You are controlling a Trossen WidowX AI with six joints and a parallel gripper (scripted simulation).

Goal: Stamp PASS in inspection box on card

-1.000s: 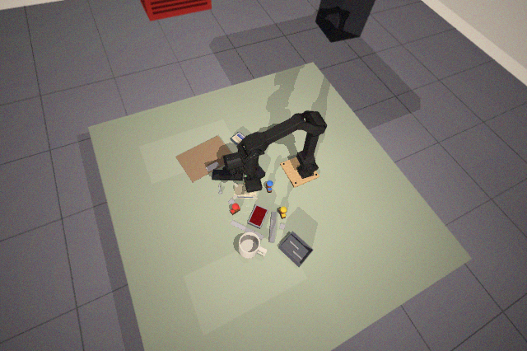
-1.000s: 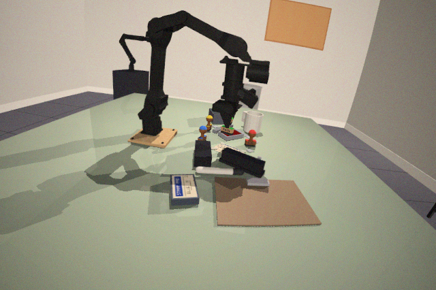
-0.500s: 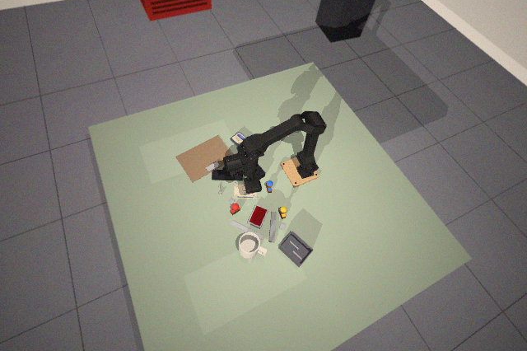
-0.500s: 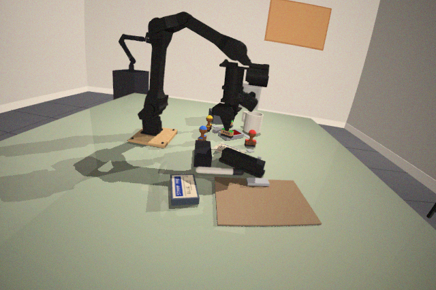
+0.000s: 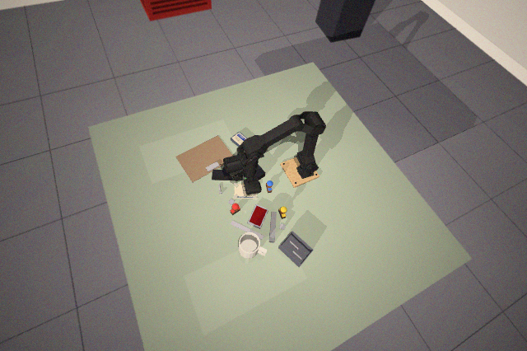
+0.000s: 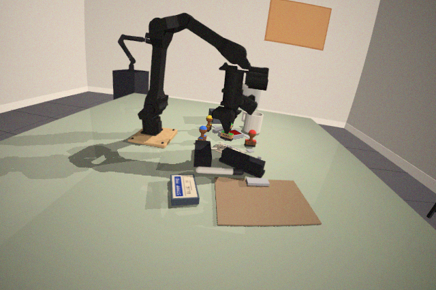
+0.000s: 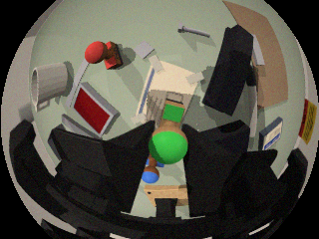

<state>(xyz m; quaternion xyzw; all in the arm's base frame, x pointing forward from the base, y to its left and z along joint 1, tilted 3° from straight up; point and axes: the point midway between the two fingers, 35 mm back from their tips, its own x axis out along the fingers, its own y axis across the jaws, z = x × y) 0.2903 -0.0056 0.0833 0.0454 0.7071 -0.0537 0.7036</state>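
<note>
My gripper tip is now 70 mm above the cream card, 10 mm to the right of it and 10 mm short of it. Round my gripper tip: long black block (90 mm to the right, 60 mm ahead, 50 mm below); red-knobbed stamp (80 mm to the left, 80 mm ahead, 50 mm below); green-knobbed stamp (10 mm below).
</note>
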